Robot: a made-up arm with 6 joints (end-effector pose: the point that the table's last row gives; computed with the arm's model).
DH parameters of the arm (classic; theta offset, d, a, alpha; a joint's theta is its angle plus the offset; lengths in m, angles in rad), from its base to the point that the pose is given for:
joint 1: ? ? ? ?
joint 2: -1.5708 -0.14 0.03 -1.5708
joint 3: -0.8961 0 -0.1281 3.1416
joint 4: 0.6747 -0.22 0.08 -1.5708
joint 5: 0 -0.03 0.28 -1.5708
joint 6: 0 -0.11 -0.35 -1.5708
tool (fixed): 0 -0.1 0 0
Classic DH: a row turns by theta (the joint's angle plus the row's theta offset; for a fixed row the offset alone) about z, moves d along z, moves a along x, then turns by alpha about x.
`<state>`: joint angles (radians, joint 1 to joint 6).
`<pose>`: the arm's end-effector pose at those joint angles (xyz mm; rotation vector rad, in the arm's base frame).
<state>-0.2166 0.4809 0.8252 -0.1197 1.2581 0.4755</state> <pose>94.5 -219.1 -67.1 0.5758 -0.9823 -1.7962</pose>
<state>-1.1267 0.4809 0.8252 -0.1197 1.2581 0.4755</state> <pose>-115.0 -209.0 -67.1 0.1031 -1.3697 -2.5734</pose>
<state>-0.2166 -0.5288 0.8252 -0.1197 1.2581 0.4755</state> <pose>80.3 -283.4 128.0 -0.2319 -1.5235 -1.1224</pose>
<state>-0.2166 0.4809 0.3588 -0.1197 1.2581 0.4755</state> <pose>31.5 -151.0 -168.8 0.3379 -0.5462 -1.6803</pose>
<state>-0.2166 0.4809 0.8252 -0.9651 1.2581 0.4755</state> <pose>-39.2 -287.9 116.8 1.0280 -1.8198 -1.8380</pose>
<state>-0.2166 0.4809 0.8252 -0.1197 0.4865 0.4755</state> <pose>85.8 -136.0 -66.7 0.3805 -1.3151 -1.0238</pose>
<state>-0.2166 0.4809 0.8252 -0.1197 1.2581 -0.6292</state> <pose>-221.3 -178.4 144.0 1.3508 -0.2035 -1.1569</pose>
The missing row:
joint 1: -1.5708 0.09 0.05 -1.5708
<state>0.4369 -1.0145 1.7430 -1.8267 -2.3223 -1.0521</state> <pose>272.9 -379.9 165.9 1.4420 2.1903 1.1450</pose>
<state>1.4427 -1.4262 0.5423 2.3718 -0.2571 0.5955</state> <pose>124.5 -469.7 173.5 -1.3914 0.1281 0.4371</pose>
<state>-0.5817 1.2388 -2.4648 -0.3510 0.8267 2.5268</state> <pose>-391.1 298.5 -578.3 0.3726 -0.7861 -0.3093</pose>
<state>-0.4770 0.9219 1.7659 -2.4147 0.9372 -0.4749</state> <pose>12.7 62.3 -110.8 0.0906 2.3547 0.0342</pose>
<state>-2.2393 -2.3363 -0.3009 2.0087 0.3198 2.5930</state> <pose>338.4 738.6 662.0 -0.9545 2.3278 -0.4916</pose>
